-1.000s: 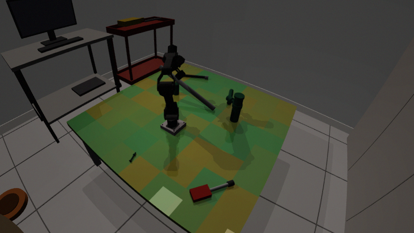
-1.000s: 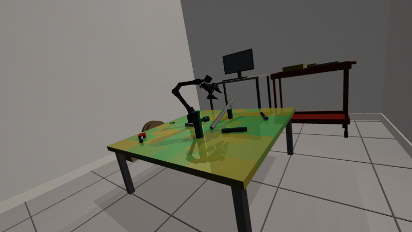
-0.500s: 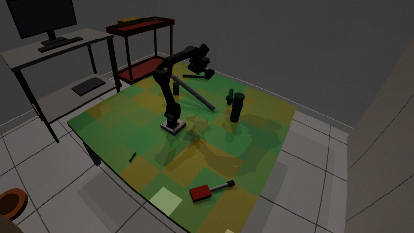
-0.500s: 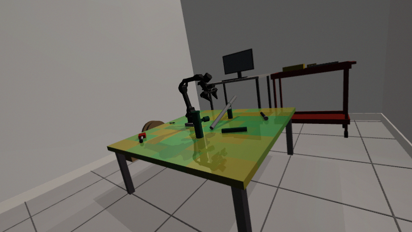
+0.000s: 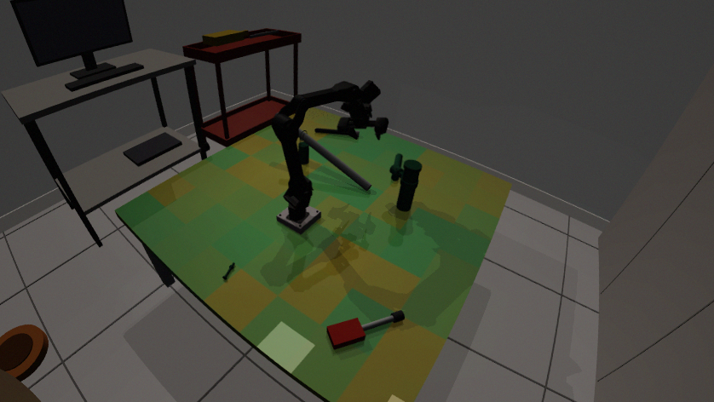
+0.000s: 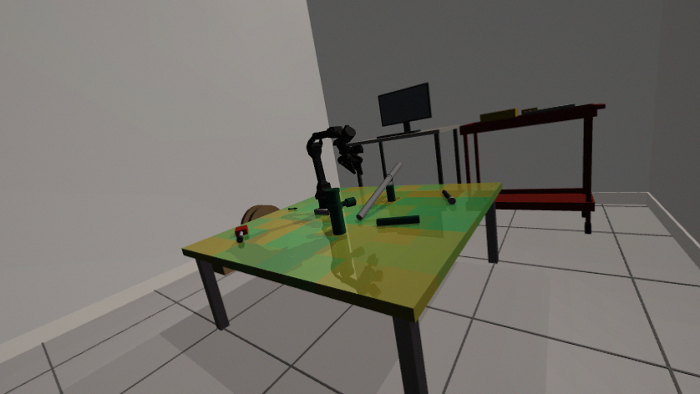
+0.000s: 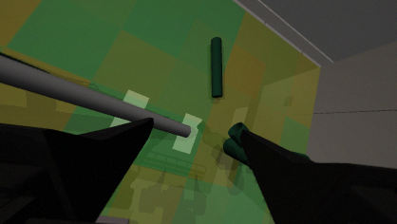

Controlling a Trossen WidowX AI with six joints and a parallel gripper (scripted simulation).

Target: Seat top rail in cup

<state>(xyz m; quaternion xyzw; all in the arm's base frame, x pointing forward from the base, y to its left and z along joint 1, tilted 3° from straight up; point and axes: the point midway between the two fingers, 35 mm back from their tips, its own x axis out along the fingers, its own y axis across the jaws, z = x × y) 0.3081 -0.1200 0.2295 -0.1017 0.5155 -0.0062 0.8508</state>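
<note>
Now: the rail-end cup 150 mm to the right of my gripper tip and 100 mm below it. From my gripper tip the other things lie so: loop cap post: 30 mm ahead, 320 mm to the left, 120 mm below; then bolt: 650 mm behind, 170 mm to the left, 220 mm below; then dark green cylinder: 200 mm ahead, 90 mm to the right, 210 mm below.
</note>
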